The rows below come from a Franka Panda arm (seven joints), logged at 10 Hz.
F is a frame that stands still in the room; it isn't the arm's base.
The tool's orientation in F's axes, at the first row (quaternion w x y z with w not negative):
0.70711 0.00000 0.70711 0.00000
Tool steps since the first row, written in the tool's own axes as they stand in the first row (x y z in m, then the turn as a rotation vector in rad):
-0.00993 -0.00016 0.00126 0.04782 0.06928 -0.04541
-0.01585 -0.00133 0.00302 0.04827 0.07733 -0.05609
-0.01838 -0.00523 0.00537 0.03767 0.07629 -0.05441
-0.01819 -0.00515 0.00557 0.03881 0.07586 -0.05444
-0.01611 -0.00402 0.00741 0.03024 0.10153 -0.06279
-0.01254 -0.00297 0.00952 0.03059 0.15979 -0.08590
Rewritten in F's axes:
0.00126 -0.00016 0.00993 -0.04541 0.06928 -0.04782
0.00302 -0.00133 0.01585 -0.05609 0.07733 -0.04827
0.00537 -0.00523 0.01838 -0.05441 0.07629 -0.03767
0.00557 -0.00515 0.01819 -0.05444 0.07586 -0.03881
0.00741 -0.00402 0.01611 -0.06279 0.10153 -0.03024
0.00952 -0.00297 0.01254 -0.08590 0.15979 -0.03059

